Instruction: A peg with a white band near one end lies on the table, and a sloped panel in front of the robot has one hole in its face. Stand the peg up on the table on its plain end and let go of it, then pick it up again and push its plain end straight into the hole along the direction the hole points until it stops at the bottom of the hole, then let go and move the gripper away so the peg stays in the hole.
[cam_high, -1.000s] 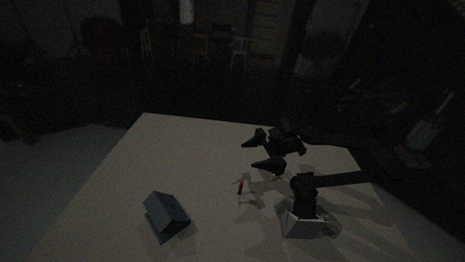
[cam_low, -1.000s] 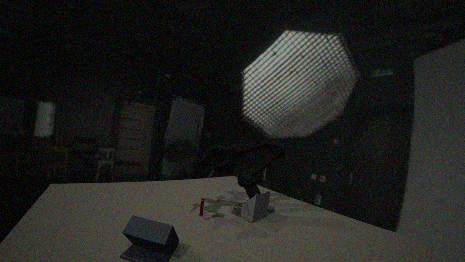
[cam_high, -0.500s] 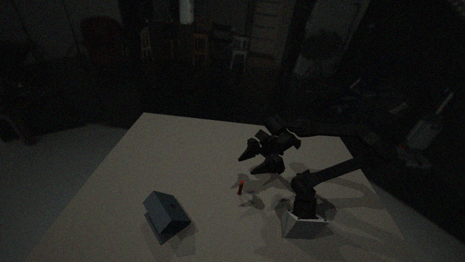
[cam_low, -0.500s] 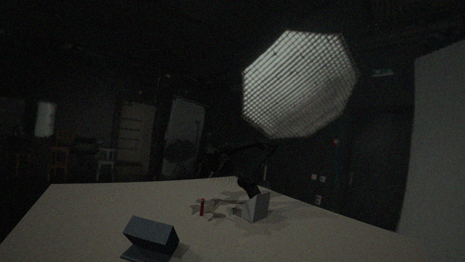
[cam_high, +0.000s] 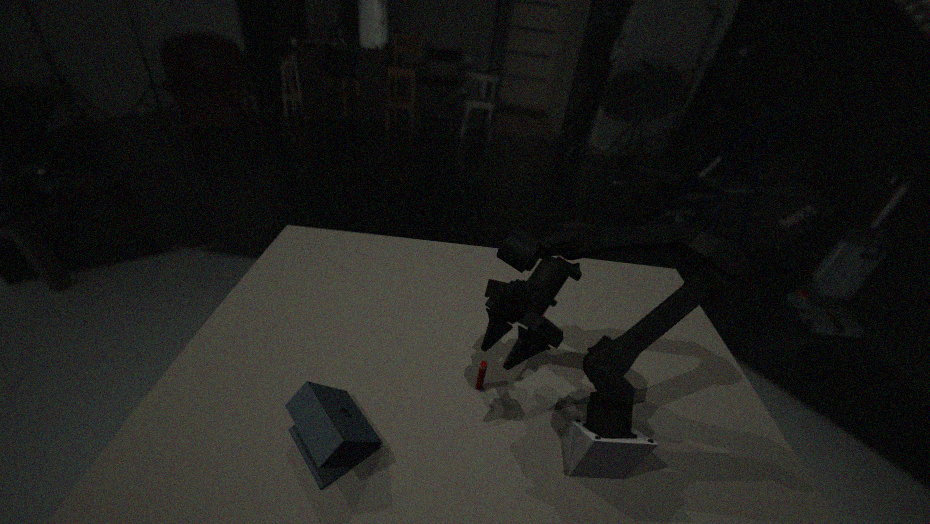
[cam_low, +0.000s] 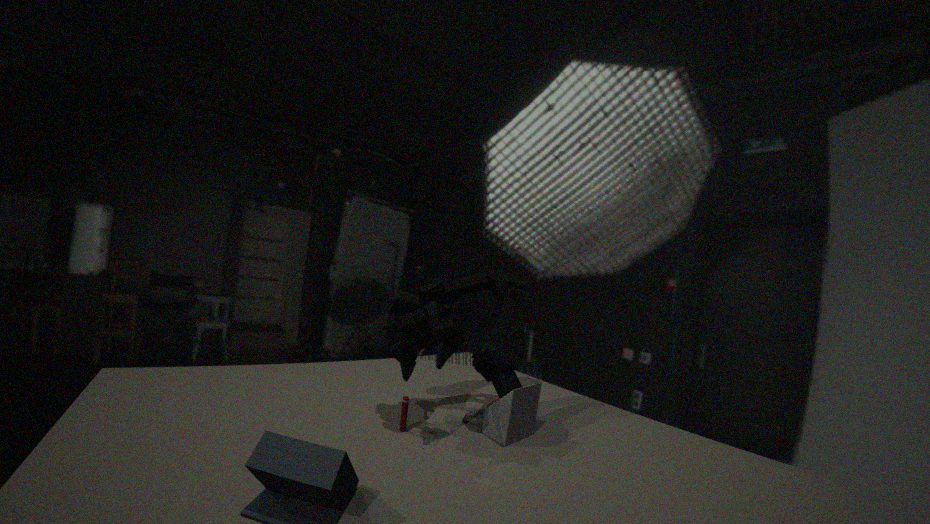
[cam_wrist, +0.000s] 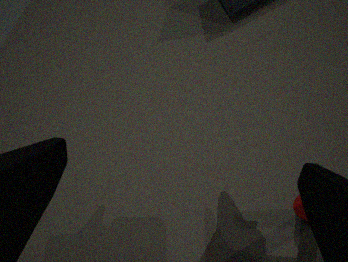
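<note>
The peg is 40 mm to the right of my gripper tip and 90 mm below it. From my gripper tip the other things lie so: sloped panel (270 mm ahead, 60 mm to the left, 100 mm below).
</note>
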